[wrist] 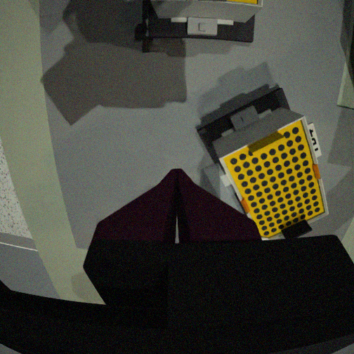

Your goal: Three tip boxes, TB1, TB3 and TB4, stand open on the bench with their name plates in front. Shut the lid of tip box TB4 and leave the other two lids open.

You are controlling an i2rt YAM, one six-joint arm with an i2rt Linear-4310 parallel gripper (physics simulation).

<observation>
I see my gripper, a grey mat and a black clamp.
</observation>
